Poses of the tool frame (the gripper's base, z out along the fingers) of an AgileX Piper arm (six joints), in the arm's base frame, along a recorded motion.
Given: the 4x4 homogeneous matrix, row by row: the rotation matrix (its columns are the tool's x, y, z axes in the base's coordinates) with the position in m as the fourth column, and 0 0 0 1 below. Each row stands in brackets.
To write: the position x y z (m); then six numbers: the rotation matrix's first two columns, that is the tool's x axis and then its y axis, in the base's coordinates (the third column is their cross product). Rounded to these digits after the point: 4 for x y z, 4 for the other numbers.
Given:
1: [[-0.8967, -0.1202, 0.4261, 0.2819], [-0.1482, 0.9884, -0.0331, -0.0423], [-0.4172, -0.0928, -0.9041, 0.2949], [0, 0, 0, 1]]
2: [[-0.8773, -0.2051, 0.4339, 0.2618], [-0.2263, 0.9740, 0.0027, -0.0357], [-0.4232, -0.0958, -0.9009, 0.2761], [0, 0, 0, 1]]
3: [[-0.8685, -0.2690, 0.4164, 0.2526], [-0.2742, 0.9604, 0.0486, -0.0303], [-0.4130, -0.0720, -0.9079, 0.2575], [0, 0, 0, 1]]
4: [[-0.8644, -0.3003, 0.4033, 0.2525], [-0.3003, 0.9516, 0.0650, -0.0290], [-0.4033, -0.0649, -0.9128, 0.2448], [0, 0, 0, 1]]
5: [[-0.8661, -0.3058, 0.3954, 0.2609], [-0.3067, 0.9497, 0.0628, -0.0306], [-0.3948, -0.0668, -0.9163, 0.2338], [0, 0, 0, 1]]
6: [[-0.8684, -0.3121, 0.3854, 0.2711], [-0.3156, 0.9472, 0.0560, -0.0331], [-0.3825, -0.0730, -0.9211, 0.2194], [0, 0, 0, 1]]
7: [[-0.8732, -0.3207, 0.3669, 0.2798], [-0.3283, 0.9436, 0.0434, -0.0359], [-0.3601, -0.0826, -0.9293, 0.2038], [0, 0, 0, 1]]
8: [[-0.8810, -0.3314, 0.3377, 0.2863], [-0.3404, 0.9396, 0.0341, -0.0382], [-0.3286, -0.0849, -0.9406, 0.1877], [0, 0, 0, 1]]
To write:
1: 0.2819, -0.0423, 0.2949, -0.8967, -0.1482, -0.4172, -0.1202, 0.9884, -0.0928
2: 0.2618, -0.0357, 0.2761, -0.8773, -0.2263, -0.4232, -0.2051, 0.9740, -0.0958
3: 0.2526, -0.0303, 0.2575, -0.8685, -0.2742, -0.4130, -0.2690, 0.9604, -0.0720
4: 0.2525, -0.0290, 0.2448, -0.8644, -0.3003, -0.4033, -0.3003, 0.9516, -0.0649
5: 0.2609, -0.0306, 0.2338, -0.8661, -0.3067, -0.3948, -0.3058, 0.9497, -0.0668
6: 0.2711, -0.0331, 0.2194, -0.8684, -0.3156, -0.3825, -0.3121, 0.9472, -0.0730
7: 0.2798, -0.0359, 0.2038, -0.8732, -0.3283, -0.3601, -0.3207, 0.9436, -0.0826
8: 0.2863, -0.0382, 0.1877, -0.8810, -0.3404, -0.3286, -0.3314, 0.9396, -0.0849
